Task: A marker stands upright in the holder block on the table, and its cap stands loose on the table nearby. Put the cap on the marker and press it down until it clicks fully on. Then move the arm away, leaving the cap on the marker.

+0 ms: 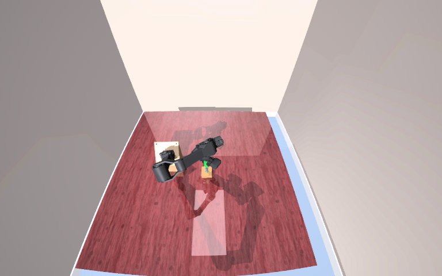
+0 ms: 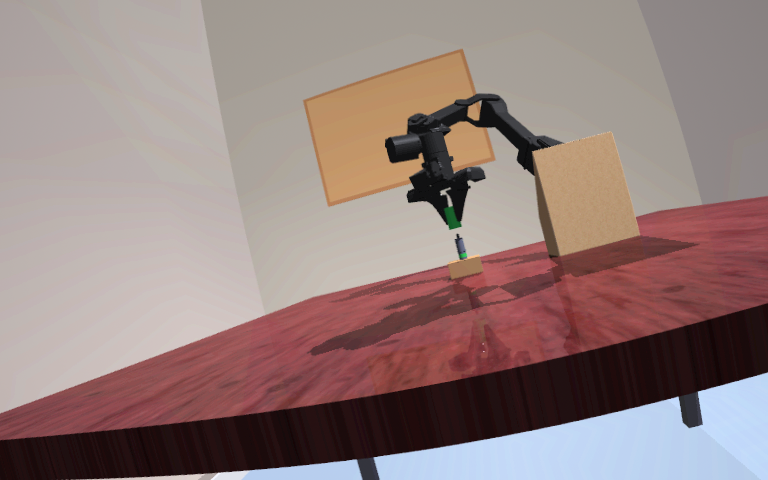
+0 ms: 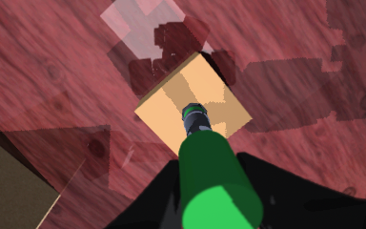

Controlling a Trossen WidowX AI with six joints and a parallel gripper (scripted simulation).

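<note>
Right now my gripper tip is 100 mm above the holder. The rest, counted from my gripper tip: green cap: 10 mm above.
</note>
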